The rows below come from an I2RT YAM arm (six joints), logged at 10 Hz.
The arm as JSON. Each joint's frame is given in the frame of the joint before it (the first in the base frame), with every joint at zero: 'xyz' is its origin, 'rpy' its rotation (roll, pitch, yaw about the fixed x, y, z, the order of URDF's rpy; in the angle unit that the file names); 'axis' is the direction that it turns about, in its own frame. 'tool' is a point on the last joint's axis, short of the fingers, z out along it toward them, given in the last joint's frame.
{
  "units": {
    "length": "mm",
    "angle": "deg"
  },
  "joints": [
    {
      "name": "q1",
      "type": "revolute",
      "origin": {
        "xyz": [
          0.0,
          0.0,
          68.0
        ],
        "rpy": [
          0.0,
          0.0,
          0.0
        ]
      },
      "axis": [
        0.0,
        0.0,
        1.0
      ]
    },
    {
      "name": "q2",
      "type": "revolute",
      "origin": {
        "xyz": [
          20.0,
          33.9,
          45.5
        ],
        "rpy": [
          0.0,
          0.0,
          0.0
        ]
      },
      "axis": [
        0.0,
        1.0,
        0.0
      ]
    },
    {
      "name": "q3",
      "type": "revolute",
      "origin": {
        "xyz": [
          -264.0,
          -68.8,
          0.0
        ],
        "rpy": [
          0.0,
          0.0,
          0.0
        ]
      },
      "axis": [
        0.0,
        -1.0,
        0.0
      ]
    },
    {
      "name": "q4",
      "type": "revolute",
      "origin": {
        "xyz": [
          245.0,
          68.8,
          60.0
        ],
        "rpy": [
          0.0,
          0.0,
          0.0
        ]
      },
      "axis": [
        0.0,
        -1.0,
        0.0
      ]
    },
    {
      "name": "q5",
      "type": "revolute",
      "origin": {
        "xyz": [
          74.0,
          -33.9,
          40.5
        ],
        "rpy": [
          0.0,
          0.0,
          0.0
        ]
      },
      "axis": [
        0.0,
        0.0,
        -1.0
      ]
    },
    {
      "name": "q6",
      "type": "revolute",
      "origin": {
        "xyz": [
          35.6,
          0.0,
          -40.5
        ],
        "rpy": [
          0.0,
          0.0,
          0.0
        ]
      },
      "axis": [
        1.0,
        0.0,
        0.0
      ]
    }
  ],
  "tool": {
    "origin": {
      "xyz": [
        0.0,
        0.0,
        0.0
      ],
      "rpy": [
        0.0,
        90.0,
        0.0
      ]
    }
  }
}
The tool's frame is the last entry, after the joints.
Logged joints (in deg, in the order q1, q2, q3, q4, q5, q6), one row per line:
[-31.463, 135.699, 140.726, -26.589, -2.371, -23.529]
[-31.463, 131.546, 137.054, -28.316, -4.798, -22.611]
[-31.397, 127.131, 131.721, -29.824, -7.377, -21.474]
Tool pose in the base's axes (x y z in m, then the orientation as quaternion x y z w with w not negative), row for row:
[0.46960, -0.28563, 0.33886, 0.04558, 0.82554, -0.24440, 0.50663]
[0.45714, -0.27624, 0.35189, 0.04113, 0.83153, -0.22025, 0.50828]
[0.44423, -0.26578, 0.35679, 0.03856, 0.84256, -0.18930, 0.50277]
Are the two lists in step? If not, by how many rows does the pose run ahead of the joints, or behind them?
They are in step.
